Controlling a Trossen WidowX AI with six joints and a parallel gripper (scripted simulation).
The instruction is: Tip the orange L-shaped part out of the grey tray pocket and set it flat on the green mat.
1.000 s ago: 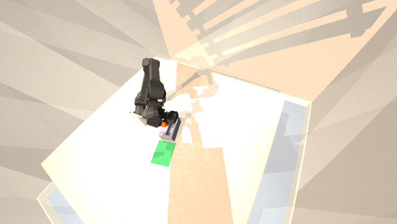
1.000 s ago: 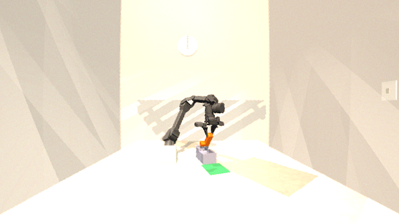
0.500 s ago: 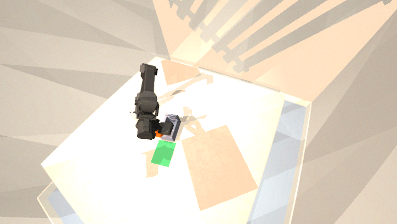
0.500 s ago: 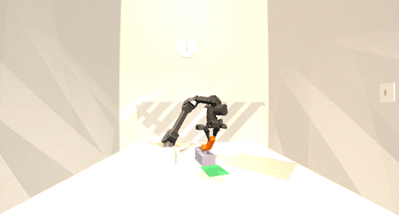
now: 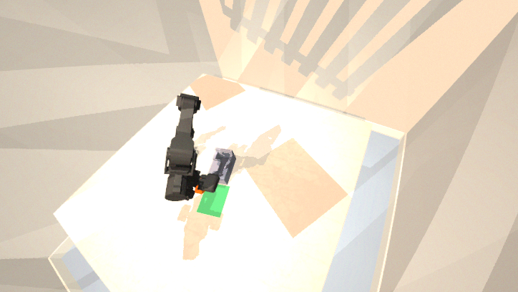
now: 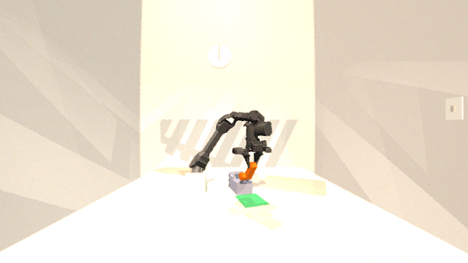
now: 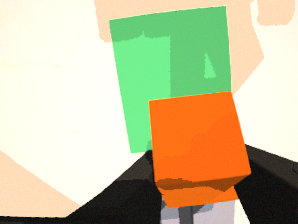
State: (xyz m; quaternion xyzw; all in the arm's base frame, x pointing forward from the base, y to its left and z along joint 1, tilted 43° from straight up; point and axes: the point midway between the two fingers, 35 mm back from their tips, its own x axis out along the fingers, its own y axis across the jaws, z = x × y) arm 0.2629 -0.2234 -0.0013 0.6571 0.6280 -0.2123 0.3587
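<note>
My gripper tip is 170 mm above the green mat. From my gripper tip the other things lie so: orange L-shaped part 30 mm to the left, 30 mm below, 20 mm behind.
</note>
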